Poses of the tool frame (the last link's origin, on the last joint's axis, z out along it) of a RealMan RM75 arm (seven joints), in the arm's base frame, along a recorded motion.
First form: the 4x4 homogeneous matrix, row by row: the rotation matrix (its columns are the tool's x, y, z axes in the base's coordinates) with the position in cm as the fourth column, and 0 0 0 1 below. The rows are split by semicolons.
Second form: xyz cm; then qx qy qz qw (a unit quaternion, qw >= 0). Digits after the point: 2 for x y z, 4 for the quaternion.
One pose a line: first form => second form
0.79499 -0.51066 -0.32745 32.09; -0.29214 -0.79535 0.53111 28.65; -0.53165 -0.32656 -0.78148 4.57; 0 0 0 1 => 32.09 28.65 4.57 -0.9181 0.2186 0.2339 0.2335
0.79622 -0.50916 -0.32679 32.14; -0.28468 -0.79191 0.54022 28.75; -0.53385 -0.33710 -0.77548 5.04; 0 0 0 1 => 32.14 28.75 5.04 -0.9170 0.2164 0.2346 0.2392
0.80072 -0.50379 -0.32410 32.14; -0.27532 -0.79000 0.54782 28.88; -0.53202 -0.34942 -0.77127 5.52; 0 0 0 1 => 32.14 28.88 5.52 -0.9168 0.2125 0.2335 0.2447
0.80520 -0.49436 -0.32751 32.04; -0.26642 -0.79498 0.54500 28.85; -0.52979 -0.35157 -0.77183 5.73; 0 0 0 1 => 32.04 28.85 5.73 -0.9182 0.2072 0.2334 0.2441
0.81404 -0.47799 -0.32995 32.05; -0.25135 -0.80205 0.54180 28.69; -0.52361 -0.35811 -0.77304 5.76; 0 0 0 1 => 32.05 28.69 5.76 -0.9205 0.1981 0.2318 0.2444
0.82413 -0.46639 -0.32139 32.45; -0.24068 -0.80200 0.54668 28.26; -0.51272 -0.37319 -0.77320 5.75; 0 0 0 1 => 32.45 28.26 5.75 -0.9219 0.1917 0.2262 0.2495
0.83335 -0.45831 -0.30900 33.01; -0.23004 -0.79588 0.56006 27.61; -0.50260 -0.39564 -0.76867 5.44; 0 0 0 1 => 33.01 27.61 5.44 -0.9217 0.1867 0.2201 0.2592
